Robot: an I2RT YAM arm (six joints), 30 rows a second.
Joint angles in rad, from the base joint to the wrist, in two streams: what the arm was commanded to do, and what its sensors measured. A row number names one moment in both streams.
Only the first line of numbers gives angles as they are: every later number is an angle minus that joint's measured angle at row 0.
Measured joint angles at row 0: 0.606 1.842 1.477 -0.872 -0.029 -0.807
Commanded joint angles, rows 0 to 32: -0.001 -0.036 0.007 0.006 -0.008 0.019; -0.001 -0.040 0.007 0.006 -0.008 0.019; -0.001 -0.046 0.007 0.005 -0.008 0.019; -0.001 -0.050 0.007 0.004 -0.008 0.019; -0.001 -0.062 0.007 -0.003 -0.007 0.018; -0.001 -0.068 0.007 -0.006 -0.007 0.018; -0.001 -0.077 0.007 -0.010 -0.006 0.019; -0.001 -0.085 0.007 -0.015 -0.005 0.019; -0.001 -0.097 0.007 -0.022 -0.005 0.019; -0.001 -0.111 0.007 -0.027 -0.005 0.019; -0.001 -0.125 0.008 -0.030 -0.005 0.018; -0.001 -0.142 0.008 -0.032 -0.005 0.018; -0.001 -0.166 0.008 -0.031 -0.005 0.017; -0.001 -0.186 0.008 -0.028 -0.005 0.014; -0.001 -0.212 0.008 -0.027 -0.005 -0.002; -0.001 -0.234 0.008 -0.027 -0.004 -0.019; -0.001 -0.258 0.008 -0.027 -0.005 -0.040; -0.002 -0.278 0.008 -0.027 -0.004 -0.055; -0.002 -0.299 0.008 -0.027 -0.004 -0.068; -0.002 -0.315 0.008 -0.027 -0.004 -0.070; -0.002 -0.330 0.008 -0.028 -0.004 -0.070; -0.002 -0.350 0.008 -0.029 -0.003 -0.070; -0.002 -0.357 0.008 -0.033 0.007 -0.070; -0.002 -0.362 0.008 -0.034 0.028 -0.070; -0.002 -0.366 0.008 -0.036 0.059 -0.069; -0.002 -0.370 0.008 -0.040 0.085 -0.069; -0.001 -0.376 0.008 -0.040 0.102 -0.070; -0.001 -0.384 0.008 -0.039 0.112 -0.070; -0.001 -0.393 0.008 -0.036 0.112 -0.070; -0.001 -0.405 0.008 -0.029 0.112 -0.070; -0.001 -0.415 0.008 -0.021 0.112 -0.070; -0.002 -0.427 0.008 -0.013 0.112 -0.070; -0.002 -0.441 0.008 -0.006 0.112 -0.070
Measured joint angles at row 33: 0.000 -0.378 0.000 -0.022 0.090 -0.061
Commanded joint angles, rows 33 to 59: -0.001 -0.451 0.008 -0.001 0.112 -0.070; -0.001 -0.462 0.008 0.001 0.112 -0.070; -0.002 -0.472 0.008 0.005 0.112 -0.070; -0.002 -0.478 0.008 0.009 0.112 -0.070; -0.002 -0.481 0.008 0.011 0.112 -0.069; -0.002 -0.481 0.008 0.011 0.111 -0.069; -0.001 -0.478 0.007 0.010 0.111 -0.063; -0.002 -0.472 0.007 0.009 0.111 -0.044; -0.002 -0.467 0.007 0.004 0.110 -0.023; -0.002 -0.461 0.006 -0.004 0.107 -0.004; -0.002 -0.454 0.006 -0.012 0.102 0.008; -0.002 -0.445 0.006 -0.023 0.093 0.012; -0.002 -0.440 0.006 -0.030 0.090 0.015; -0.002 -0.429 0.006 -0.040 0.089 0.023; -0.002 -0.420 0.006 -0.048 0.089 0.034; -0.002 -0.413 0.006 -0.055 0.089 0.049; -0.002 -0.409 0.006 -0.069 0.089 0.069; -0.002 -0.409 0.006 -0.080 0.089 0.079; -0.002 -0.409 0.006 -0.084 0.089 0.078; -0.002 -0.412 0.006 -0.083 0.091 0.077; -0.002 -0.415 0.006 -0.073 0.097 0.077; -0.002 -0.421 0.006 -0.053 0.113 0.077; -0.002 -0.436 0.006 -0.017 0.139 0.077; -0.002 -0.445 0.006 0.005 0.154 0.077; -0.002 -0.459 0.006 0.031 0.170 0.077; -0.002 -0.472 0.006 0.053 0.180 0.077; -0.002 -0.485 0.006 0.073 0.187 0.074
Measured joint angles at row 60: 0.000 -0.422 0.000 0.029 0.135 0.053
